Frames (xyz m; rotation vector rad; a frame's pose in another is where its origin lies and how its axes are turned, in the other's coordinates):
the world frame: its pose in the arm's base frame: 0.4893 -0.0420 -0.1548 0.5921 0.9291 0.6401
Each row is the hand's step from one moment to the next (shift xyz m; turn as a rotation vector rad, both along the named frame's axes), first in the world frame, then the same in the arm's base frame.
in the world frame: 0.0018 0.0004 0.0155 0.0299 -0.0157 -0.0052
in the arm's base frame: 0.0141 -0.0013 0.0066 0.0126 0.0120 -0.0294
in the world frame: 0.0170 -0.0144 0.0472 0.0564 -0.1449 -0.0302
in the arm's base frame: 0.0517 -0.0061 0.0030 0.0339 -0.0507 -0.1462
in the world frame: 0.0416 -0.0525 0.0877 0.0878 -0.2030 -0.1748
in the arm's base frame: 0.1068 -0.0214 -0.0178 -0.0628 -0.0401 -0.2719
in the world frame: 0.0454 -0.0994 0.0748 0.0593 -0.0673 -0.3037
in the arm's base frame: 0.1086 -0.0476 -0.0589 -0.2194 0.0539 -0.2219
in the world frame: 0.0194 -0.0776 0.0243 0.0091 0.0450 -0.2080
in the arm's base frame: 0.0483 -0.0424 -0.0535 -0.1862 0.0752 -0.0711
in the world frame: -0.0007 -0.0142 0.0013 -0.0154 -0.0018 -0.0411
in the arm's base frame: 0.0042 -0.0102 -0.0090 -0.0419 -0.0047 -0.0124
